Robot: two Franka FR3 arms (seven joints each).
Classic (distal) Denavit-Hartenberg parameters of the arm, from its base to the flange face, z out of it. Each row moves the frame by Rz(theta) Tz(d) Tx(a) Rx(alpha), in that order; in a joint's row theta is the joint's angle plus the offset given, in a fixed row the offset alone. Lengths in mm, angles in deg.
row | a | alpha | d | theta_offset
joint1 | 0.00 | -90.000 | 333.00 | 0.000
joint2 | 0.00 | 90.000 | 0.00 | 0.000
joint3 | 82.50 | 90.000 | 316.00 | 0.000
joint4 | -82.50 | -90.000 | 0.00 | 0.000
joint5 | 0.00 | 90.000 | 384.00 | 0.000
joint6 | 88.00 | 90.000 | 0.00 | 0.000
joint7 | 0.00 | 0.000 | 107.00 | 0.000
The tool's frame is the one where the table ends.
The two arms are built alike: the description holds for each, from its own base.
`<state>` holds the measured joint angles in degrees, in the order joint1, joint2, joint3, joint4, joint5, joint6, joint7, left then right.
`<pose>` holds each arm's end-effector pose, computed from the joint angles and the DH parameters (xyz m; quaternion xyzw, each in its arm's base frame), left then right.
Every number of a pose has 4 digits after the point. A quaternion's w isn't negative.
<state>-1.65 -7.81 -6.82 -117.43 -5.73 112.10 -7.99 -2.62 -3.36 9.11 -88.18 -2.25 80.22 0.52</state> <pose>0.5141 -0.0854 0.5026 0.9989 0.0140 0.0156 0.0413 0.5151 0.0567 0.6562 0.9977 0.0491 -0.0389 0.0265</pose>
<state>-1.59 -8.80 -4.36 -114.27 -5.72 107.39 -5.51 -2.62 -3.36 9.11 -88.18 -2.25 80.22 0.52</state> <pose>0.5133 -0.0629 0.5310 0.9989 0.0106 0.0123 0.0435 0.5151 0.0567 0.6562 0.9977 0.0491 -0.0389 0.0265</pose>
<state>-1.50 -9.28 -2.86 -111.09 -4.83 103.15 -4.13 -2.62 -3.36 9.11 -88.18 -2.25 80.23 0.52</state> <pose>0.5117 -0.0476 0.5555 0.9992 0.0074 0.0089 0.0379 0.5151 0.0567 0.6562 0.9977 0.0492 -0.0388 0.0265</pose>
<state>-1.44 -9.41 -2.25 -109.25 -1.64 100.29 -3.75 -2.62 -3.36 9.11 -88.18 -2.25 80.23 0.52</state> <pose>0.5097 -0.0367 0.5675 0.9999 0.0033 0.0032 0.0111 0.5151 0.0567 0.6562 0.9977 0.0492 -0.0388 0.0265</pose>
